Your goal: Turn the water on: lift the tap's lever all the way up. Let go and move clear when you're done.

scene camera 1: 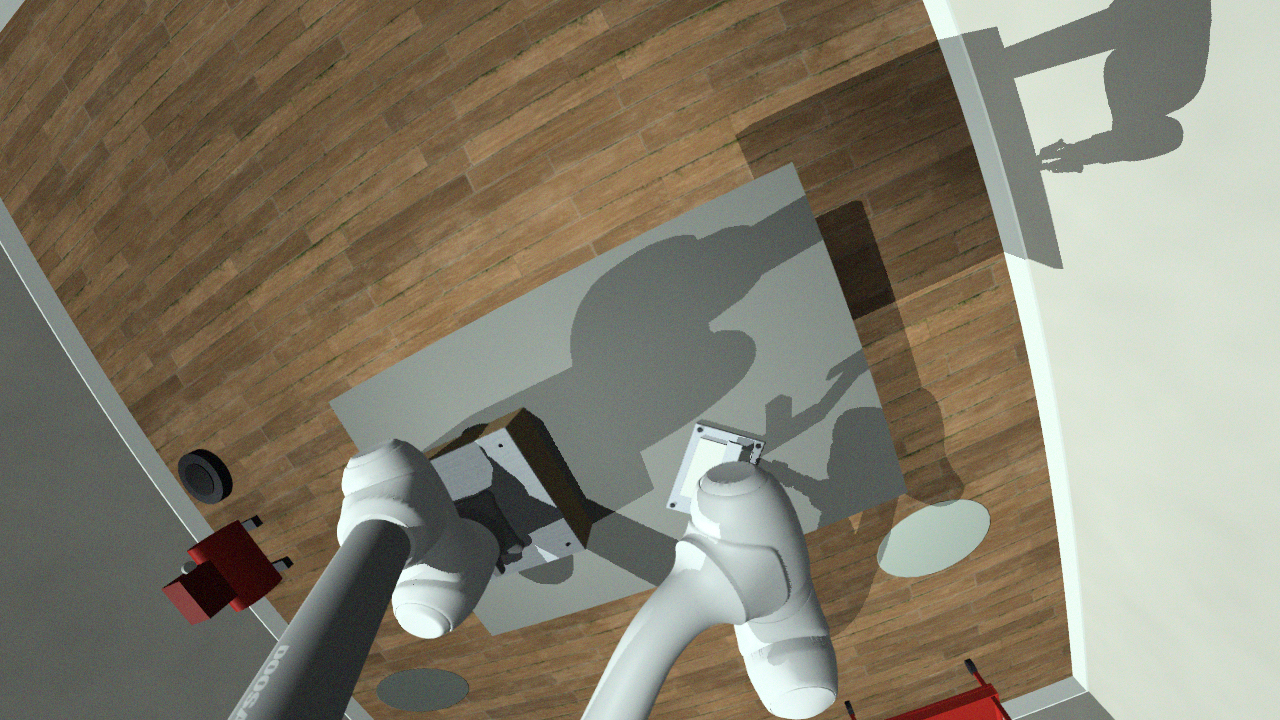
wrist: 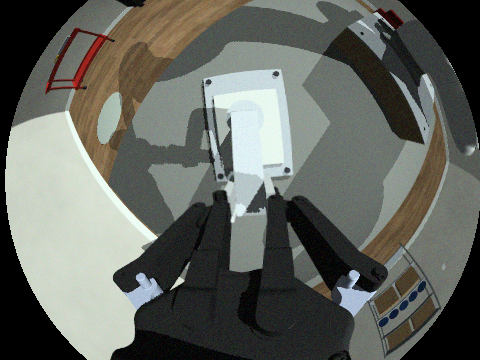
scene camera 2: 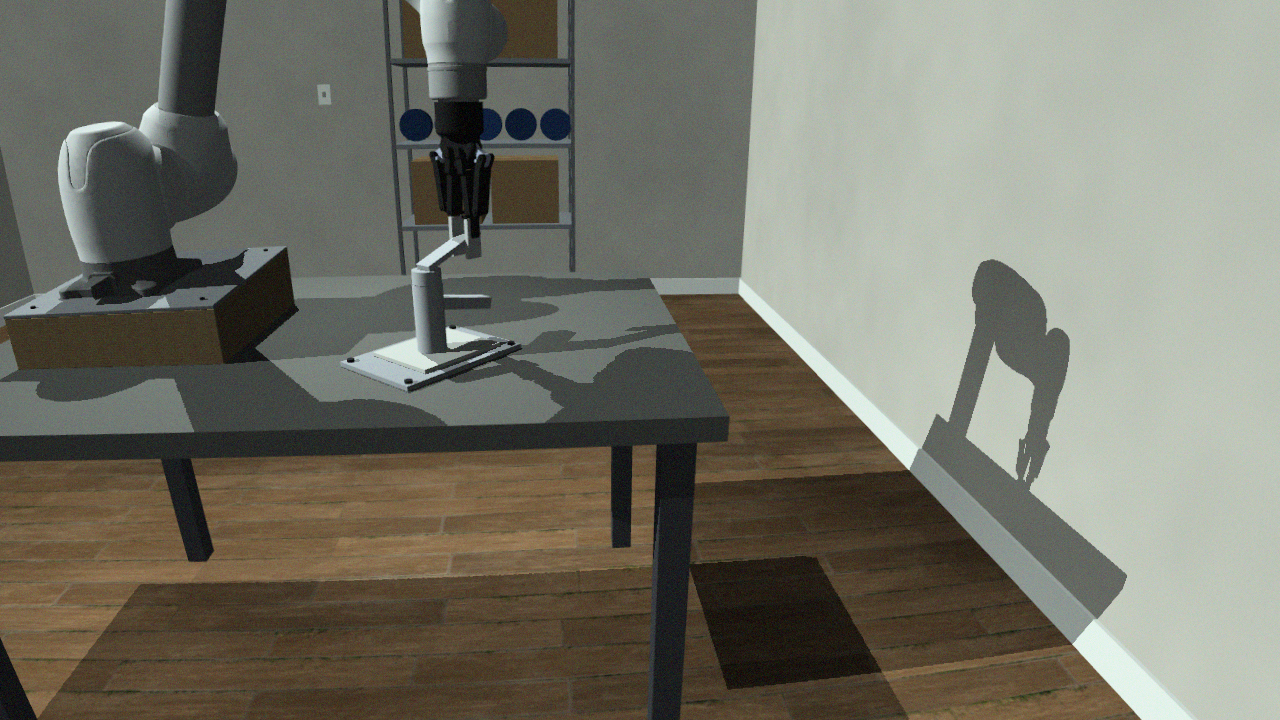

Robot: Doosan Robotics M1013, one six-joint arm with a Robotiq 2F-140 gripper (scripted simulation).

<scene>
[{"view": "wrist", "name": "gripper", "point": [250,184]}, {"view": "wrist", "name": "tap lever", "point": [247,156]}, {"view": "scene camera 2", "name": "gripper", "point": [466,256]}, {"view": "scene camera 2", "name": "tap lever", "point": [456,243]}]
</scene>
